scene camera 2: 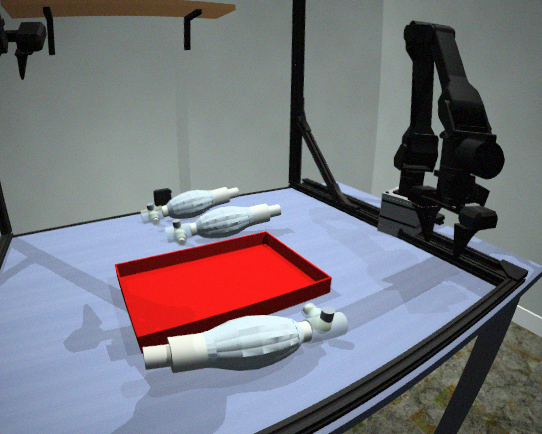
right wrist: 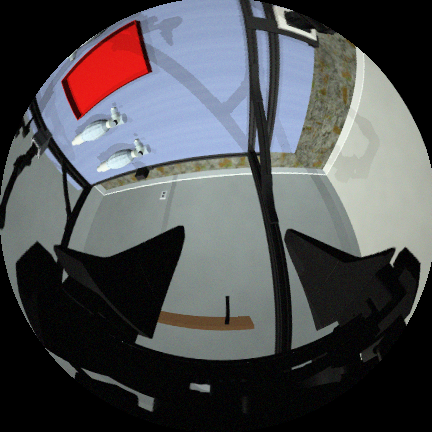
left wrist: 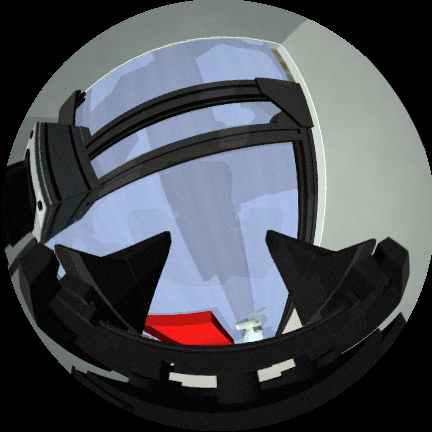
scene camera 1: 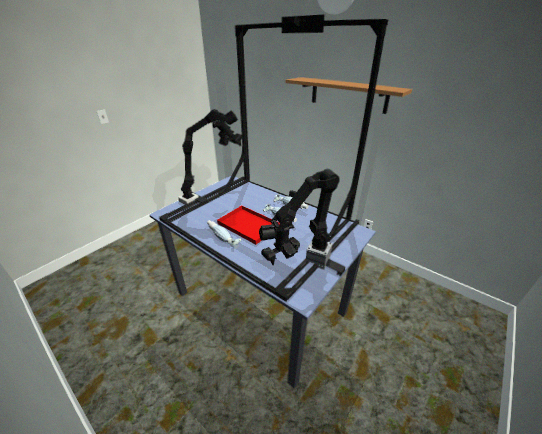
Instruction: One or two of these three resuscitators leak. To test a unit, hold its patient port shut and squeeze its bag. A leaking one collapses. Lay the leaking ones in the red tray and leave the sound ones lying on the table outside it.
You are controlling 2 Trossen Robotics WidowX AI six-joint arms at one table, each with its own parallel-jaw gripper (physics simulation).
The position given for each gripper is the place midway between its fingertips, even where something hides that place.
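Observation:
There's a red tray [scene camera 2: 190, 291], and you get the tray in the left wrist view [left wrist: 199, 328] and in scene camera 1 [scene camera 1: 242, 221] as well. There's a resuscitator [right wrist: 119, 158], and a resuscitator [scene camera 2: 252, 342] too. The left gripper [scene camera 2: 441, 249] can also be seen in the left wrist view [left wrist: 218, 236], and the right gripper [right wrist: 236, 232] is there as well.

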